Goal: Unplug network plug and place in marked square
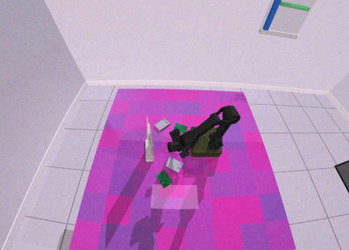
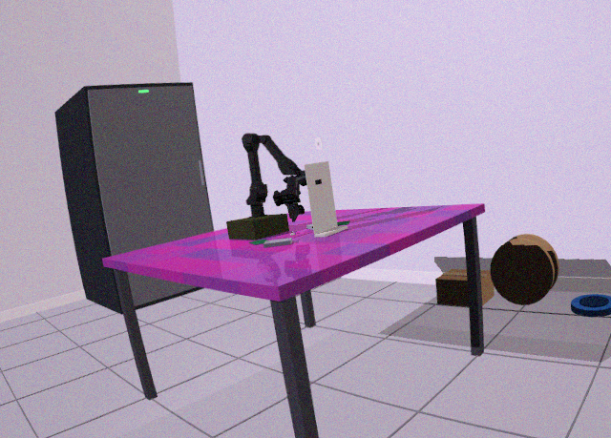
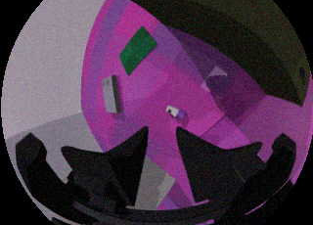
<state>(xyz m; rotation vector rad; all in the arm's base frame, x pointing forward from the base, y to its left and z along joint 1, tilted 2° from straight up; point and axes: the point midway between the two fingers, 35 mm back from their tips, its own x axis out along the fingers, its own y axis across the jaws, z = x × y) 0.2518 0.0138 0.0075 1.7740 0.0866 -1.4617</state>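
Now: gripper tip 60 mm above the pale network plug and 10 mm to the left of it. The rest, counted from my gripper tip: green card 240 mm to the left, 60 mm below, 50 mm ahead; then marked square 60 mm below, 10 mm to the right, 10 mm ahead; then upright white panel 170 mm ahead, 70 mm above, 40 mm to the left.
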